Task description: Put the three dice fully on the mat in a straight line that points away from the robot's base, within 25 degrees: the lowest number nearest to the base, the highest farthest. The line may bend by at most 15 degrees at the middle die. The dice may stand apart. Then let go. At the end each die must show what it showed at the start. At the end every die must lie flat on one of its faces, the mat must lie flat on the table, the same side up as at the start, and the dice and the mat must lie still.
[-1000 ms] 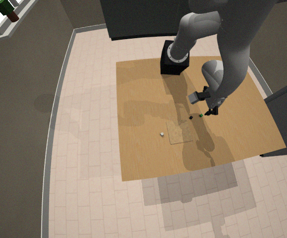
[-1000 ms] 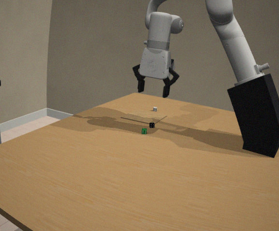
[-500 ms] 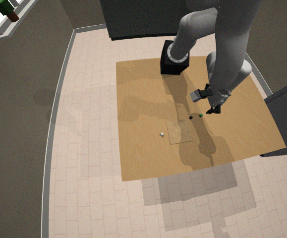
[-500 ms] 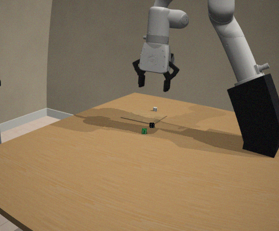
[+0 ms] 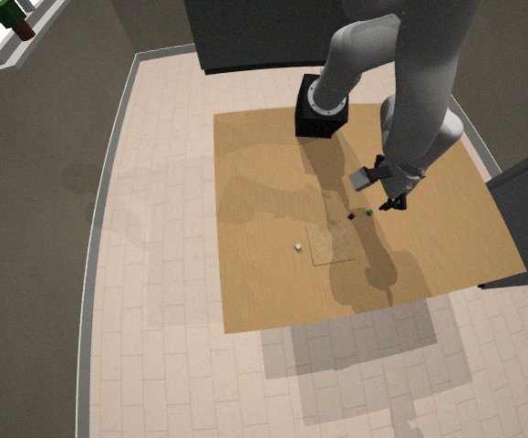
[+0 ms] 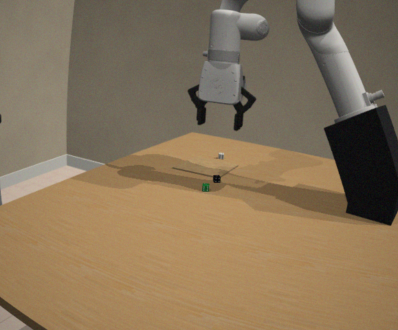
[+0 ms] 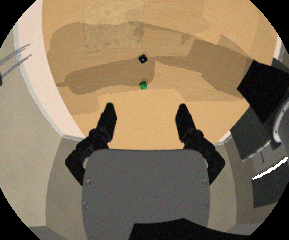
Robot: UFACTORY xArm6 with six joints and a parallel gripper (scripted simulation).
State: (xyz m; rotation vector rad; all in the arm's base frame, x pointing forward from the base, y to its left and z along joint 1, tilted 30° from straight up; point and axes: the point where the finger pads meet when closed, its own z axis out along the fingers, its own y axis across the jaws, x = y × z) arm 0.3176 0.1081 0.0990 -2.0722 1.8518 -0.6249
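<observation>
The black die lies 150 mm below my hand, 30 mm to the right of it and 10 mm ahead of it. Round my hand: white die 240 mm to the right, 150 mm below, 100 mm ahead; thin tan mat 160 mm below, 130 mm to the right, 90 mm ahead; green die 150 mm below, 40 mm to the left.
</observation>
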